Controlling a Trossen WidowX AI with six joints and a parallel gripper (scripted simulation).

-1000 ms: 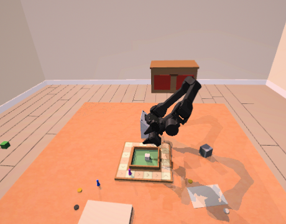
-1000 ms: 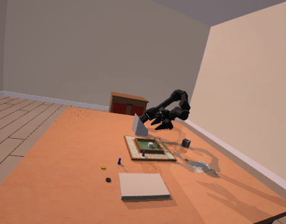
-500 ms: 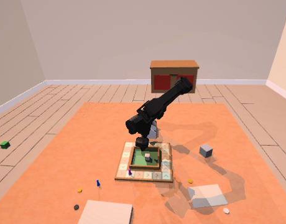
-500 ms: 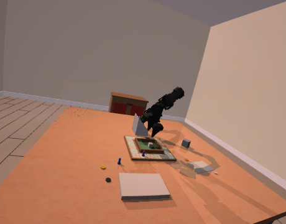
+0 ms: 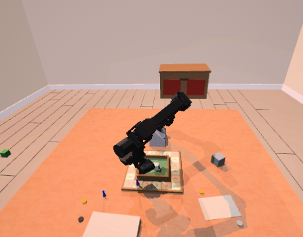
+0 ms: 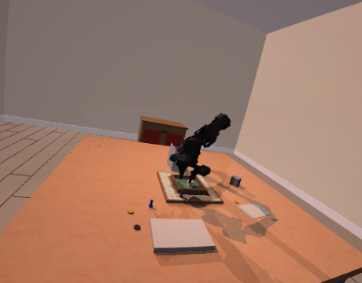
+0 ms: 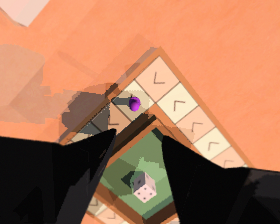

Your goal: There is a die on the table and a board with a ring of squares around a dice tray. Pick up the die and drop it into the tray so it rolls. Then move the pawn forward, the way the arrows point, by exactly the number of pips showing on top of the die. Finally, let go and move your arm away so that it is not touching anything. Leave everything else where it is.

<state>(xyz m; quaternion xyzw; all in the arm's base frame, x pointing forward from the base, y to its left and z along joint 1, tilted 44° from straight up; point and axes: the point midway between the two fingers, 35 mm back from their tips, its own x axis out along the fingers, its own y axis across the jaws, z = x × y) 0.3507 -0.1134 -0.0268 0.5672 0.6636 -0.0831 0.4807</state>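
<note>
The purple pawn lies 6 cm below my gripper tip, 2 cm ahead of it and 1 cm to the right of it. Also, from my gripper tip: green dice tray (9 cm behind, 8 cm below, 7 cm to the left); then blue pawn (16 cm to the right, 7 cm below, 6 cm ahead); then white die (8 cm to the left, 8 cm behind, 6 cm below).
</note>
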